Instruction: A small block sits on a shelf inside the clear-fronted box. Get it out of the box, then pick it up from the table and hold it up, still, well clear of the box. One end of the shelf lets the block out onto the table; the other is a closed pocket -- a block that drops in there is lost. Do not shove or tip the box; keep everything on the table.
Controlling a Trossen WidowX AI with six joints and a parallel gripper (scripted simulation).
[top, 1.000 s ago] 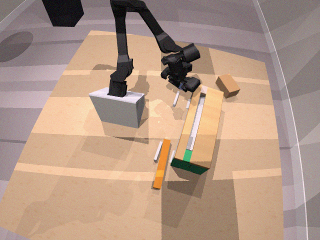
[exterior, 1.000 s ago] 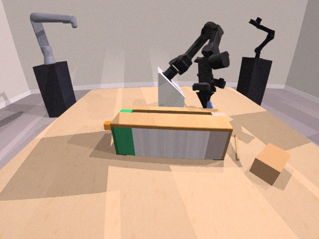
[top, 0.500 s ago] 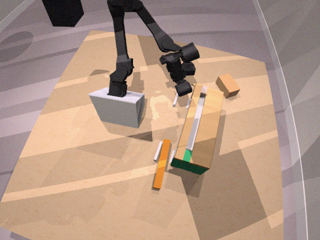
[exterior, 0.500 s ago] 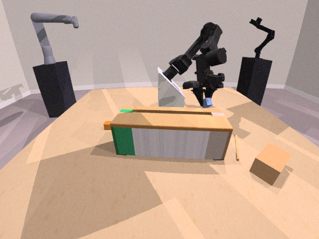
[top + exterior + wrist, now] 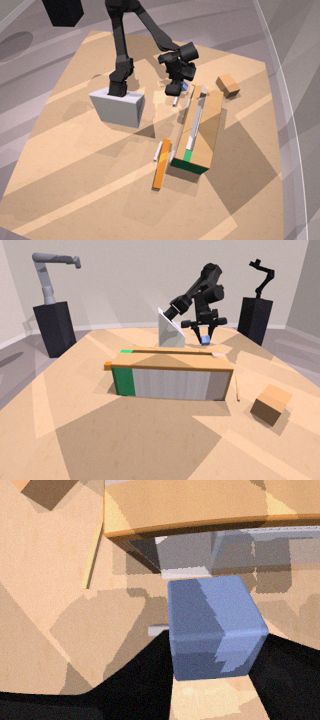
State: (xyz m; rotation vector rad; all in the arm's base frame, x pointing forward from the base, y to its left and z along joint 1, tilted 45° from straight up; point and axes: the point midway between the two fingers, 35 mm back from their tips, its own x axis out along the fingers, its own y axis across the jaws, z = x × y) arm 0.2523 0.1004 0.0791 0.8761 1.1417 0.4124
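My gripper tip is now 20 mm below the blue block. Round my gripper tip: wooden box: 150 mm to the right, 70 mm ahead, 60 mm below; orange bar: 330 mm to the right, 110 mm below, 40 mm behind.
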